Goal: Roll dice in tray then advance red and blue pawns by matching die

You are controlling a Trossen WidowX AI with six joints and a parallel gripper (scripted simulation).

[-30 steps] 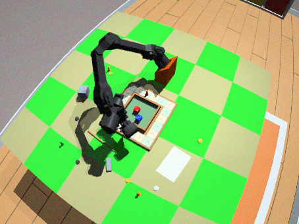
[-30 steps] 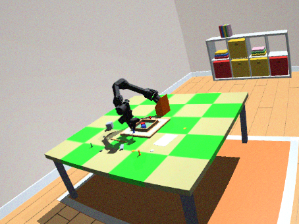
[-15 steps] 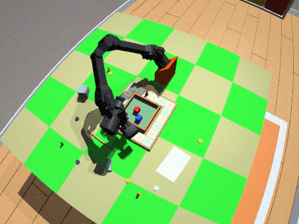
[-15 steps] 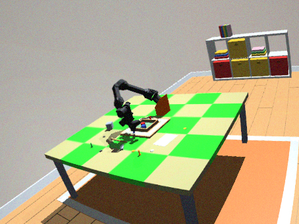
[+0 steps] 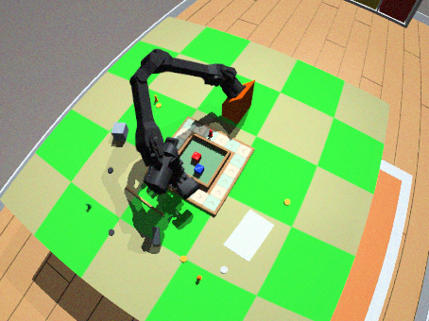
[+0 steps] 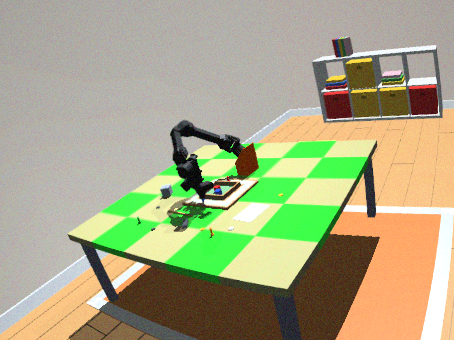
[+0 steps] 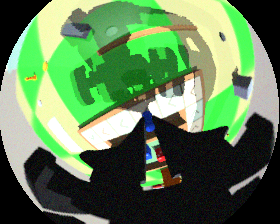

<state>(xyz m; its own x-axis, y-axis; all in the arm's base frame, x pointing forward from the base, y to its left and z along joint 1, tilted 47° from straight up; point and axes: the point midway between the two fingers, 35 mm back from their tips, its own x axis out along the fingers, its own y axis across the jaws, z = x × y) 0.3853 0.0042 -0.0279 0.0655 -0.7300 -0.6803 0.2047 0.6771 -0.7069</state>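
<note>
Right now the green tray is 12 cm behind my gripper tip, 1 cm to the left of it and 2 cm below it. Also, from my gripper tip: blue pawn: right at my gripper tip; then small grey block: 19 cm ahead, 6 cm to the left, 2 cm below; then red pawn: 22 cm behind, 2 cm to the right.
</note>
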